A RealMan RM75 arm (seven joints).
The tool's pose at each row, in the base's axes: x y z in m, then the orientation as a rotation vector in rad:
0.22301, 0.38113, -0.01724, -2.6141, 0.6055, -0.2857
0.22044, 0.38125, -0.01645, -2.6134, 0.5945, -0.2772
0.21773, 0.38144, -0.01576, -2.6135, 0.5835, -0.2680
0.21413, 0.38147, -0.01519, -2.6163, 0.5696, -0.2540
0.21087, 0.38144, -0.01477, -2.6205, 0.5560, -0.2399
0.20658, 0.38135, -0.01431, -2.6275, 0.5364, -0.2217
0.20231, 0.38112, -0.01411, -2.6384, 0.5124, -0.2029
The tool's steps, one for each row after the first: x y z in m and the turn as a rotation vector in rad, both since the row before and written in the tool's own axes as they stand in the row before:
-0.00225, 0.00049, -0.00140, 0.0029, -0.0083, -0.0057
-0.00243, 0.00051, -0.00131, 0.0020, -0.0087, -0.0058
-0.00317, 0.00100, -0.00149, -0.0003, -0.0123, -0.0076
-0.00288, 0.00097, -0.00125, -0.0018, -0.0122, -0.0077
-0.00380, 0.00134, -0.00154, -0.0036, -0.0159, -0.0116
-0.00379, 0.00152, -0.00129, -0.0067, -0.0167, -0.0153

